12 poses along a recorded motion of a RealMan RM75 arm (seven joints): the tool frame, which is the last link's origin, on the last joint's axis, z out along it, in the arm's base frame.
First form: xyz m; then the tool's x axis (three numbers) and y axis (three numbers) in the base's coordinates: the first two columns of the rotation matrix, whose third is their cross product.
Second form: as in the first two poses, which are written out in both.
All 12 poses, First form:
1: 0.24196, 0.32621, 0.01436, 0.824, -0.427, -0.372, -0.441, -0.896, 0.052
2: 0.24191, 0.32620, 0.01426, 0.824, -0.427, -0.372, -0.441, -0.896, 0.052
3: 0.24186, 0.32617, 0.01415, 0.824, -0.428, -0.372, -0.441, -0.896, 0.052
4: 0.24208, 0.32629, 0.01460, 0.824, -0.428, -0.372, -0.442, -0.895, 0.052
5: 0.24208, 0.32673, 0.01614, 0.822, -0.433, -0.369, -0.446, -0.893, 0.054
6: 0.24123, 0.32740, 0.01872, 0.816, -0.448, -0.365, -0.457, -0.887, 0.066
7: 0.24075, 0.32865, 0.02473, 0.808, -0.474, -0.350, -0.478, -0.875, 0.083
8: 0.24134, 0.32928, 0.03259, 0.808, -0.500, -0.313, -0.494, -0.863, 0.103
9: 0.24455, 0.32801, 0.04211, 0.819, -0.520, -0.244, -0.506, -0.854, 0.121
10: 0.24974, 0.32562, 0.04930, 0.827, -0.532, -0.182, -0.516, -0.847, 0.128
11: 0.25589, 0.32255, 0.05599, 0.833, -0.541, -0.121, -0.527, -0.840, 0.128
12: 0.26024, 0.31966, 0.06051, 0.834, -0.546, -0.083, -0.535, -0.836, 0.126
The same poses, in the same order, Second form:
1: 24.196, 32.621, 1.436; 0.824, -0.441, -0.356; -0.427, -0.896, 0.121; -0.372, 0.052, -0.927
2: 24.191, 32.620, 1.426; 0.824, -0.441, -0.356; -0.427, -0.896, 0.121; -0.372, 0.052, -0.927
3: 24.186, 32.617, 1.415; 0.824, -0.441, -0.356; -0.428, -0.896, 0.121; -0.372, 0.052, -0.927
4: 24.208, 32.629, 1.460; 0.824, -0.442, -0.355; -0.428, -0.895, 0.122; -0.372, 0.052, -0.927
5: 24.208, 32.673, 1.614; 0.822, -0.446, -0.353; -0.433, -0.893, 0.120; -0.369, 0.054, -0.927
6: 24.123, 32.740, 1.872; 0.816, -0.457, -0.353; -0.448, -0.887, 0.113; -0.365, 0.066, -0.929
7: 24.075, 32.865, 2.473; 0.808, -0.478, -0.346; -0.474, -0.875, 0.100; -0.350, 0.083, -0.934
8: 24.134, 32.928, 3.259; 0.808, -0.494, -0.322; -0.500, -0.863, 0.071; -0.313, 0.103, -0.944
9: 24.455, 32.801, 4.211; 0.819, -0.506, -0.271; -0.520, -0.854, 0.024; -0.244, 0.121, -0.963
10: 24.974, 32.562, 4.930; 0.827, -0.516, -0.222; -0.532, -0.847, -0.012; -0.182, 0.128, -0.975
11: 25.589, 32.255, 5.599; 0.833, -0.527, -0.171; -0.541, -0.840, -0.043; -0.121, 0.128, -0.985
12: 26.024, 31.966, 6.051; 0.834, -0.535, -0.138; -0.546, -0.836, -0.061; -0.083, 0.126, -0.989
